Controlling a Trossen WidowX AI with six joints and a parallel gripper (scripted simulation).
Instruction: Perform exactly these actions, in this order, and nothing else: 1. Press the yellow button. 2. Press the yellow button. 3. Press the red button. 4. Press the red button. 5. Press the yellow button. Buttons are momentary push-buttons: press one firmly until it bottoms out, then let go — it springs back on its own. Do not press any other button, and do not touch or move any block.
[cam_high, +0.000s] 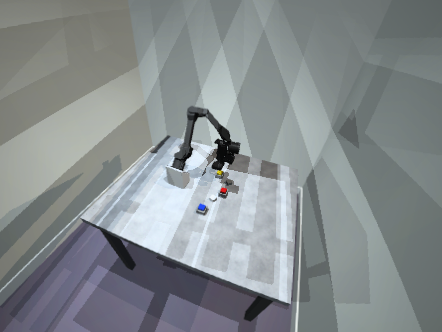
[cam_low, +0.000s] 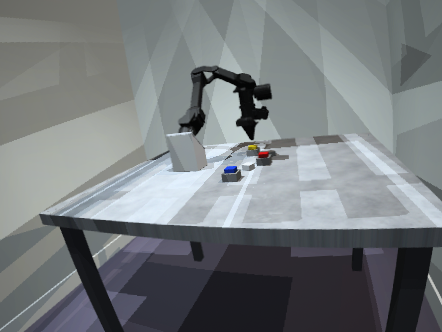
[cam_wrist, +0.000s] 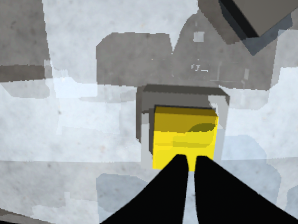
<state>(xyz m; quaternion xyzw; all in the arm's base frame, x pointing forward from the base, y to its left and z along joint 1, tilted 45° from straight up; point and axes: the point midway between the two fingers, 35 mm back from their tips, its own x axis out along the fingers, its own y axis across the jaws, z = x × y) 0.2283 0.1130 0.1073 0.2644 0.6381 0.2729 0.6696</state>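
My gripper tip is now 30 mm above the yellow button. Also, from my gripper tip: red button 140 mm to the right, 80 mm ahead, 30 mm below; then blue button 300 mm to the right, 30 mm below, 10 mm ahead.
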